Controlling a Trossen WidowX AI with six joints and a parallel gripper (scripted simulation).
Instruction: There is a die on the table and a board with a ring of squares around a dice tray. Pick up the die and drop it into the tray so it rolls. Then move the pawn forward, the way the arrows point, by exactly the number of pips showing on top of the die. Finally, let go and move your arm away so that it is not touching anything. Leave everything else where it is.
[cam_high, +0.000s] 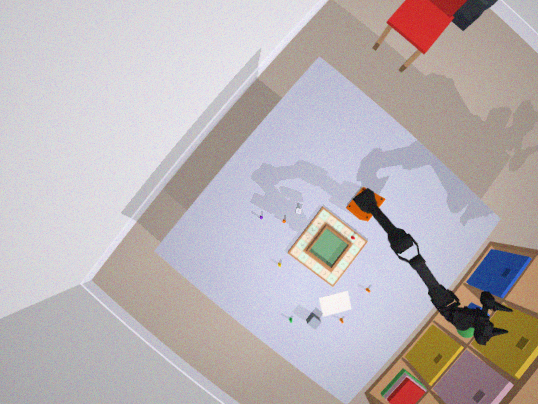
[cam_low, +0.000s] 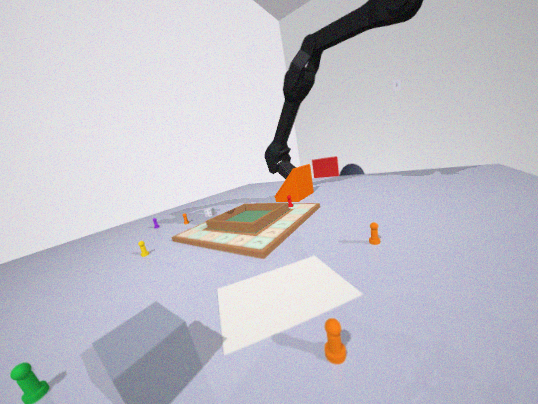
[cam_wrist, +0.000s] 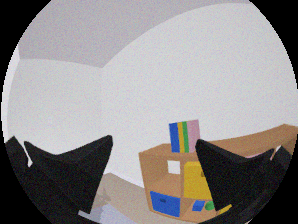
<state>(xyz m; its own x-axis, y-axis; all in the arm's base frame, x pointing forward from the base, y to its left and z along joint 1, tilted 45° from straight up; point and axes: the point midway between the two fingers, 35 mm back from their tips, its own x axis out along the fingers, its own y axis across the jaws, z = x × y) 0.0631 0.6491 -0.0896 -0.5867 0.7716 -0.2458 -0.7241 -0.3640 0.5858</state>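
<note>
Right now my gripper tip is 77 cm to the left of the white die, 47 cm above it and 18 cm short of it. The rest, counted from my gripper tip: dice tray: 54 cm to the right, 48 cm below, 22 cm ahead; then red pawn: 48 cm to the right, 46 cm below, 10 cm ahead; then white card: 48 cm below, 41 cm ahead, 32 cm to the right.
</note>
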